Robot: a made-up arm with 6 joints.
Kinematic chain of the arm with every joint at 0, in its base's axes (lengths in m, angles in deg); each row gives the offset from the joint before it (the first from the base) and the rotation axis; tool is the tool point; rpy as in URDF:
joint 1: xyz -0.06 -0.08 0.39 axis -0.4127 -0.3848 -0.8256
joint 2: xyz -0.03 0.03 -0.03 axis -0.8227 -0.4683 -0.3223
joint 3: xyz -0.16 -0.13 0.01 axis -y
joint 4: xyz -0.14 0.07 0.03 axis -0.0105 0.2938 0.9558
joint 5: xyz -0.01 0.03 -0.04 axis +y
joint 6: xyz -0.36 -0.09 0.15 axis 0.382 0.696 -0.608
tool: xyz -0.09 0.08 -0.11 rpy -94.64 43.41 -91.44
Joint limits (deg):
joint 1: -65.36..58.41
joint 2: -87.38..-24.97
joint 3: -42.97..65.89
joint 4: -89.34..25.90
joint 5: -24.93..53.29
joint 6: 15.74..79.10
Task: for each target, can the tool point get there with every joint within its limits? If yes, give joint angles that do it. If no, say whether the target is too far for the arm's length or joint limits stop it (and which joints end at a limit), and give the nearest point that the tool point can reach.
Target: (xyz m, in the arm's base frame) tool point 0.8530 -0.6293 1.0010
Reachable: no: too far | nearest point 0.3442 -0.4831 0.6479 | short by 0.636 m
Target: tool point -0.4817 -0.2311 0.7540
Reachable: yes | joints -45.97 -57.31 50.65 -59.63 -6.12 51.84
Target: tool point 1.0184 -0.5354 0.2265
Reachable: no: too far | nearest point 0.4696 -0.4278 0.2544 | short by 0.560 m
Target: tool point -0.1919 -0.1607 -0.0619
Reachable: no: joint limits stop it (at a limit: joint 1, joint 2, joint 3, joint 4, joint 5, joint 6) | nearest point -0.2680 -0.1014 -0.2973 | short by 0.254 m
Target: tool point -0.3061 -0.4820 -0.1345
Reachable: no: joint limits stop it (at a limit: joint 1, joint 2, joint 3, joint 4, joint 6) | nearest point -0.5697 -0.4516 0.0095 | short by 0.302 m
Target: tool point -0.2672 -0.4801 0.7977
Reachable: yes | joints -43.55 -77.97 30.11 -58.09 7.01 33.20
